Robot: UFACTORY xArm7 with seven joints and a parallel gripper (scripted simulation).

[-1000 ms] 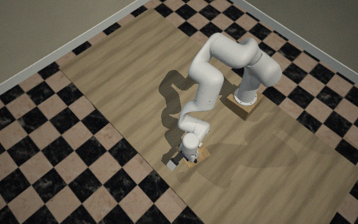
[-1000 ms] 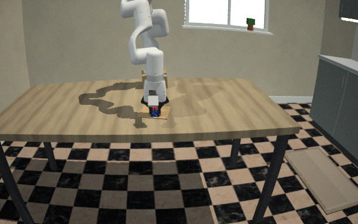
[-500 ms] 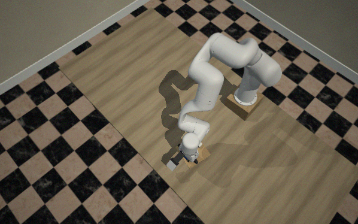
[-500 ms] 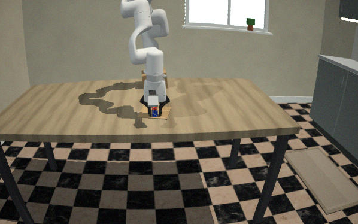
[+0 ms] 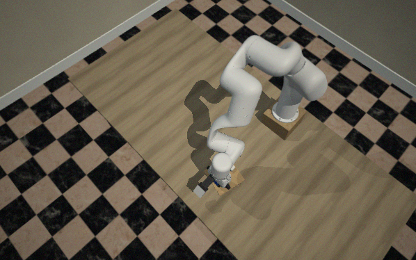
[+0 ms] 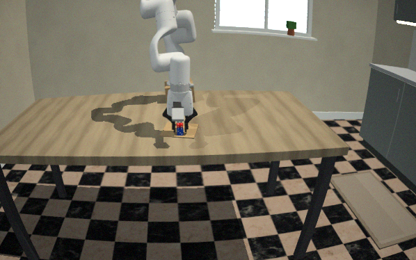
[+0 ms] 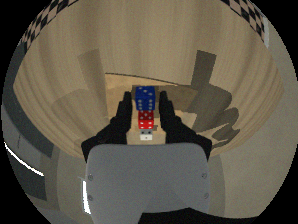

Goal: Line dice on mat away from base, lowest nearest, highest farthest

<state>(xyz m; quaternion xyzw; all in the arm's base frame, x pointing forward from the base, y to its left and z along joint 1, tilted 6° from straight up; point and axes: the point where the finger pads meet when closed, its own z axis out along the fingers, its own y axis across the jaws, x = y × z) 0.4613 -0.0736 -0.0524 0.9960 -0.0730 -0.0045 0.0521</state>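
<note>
Now: hand 2 cm above the blue die. Also, from my hand: red die 5 cm behind, 2 cm below, 1 cm to the left; then white die 9 cm behind, 2 cm below, 1 cm to the left; then tan mat 5 cm behind, 4 cm below, 1 cm to the left.
</note>
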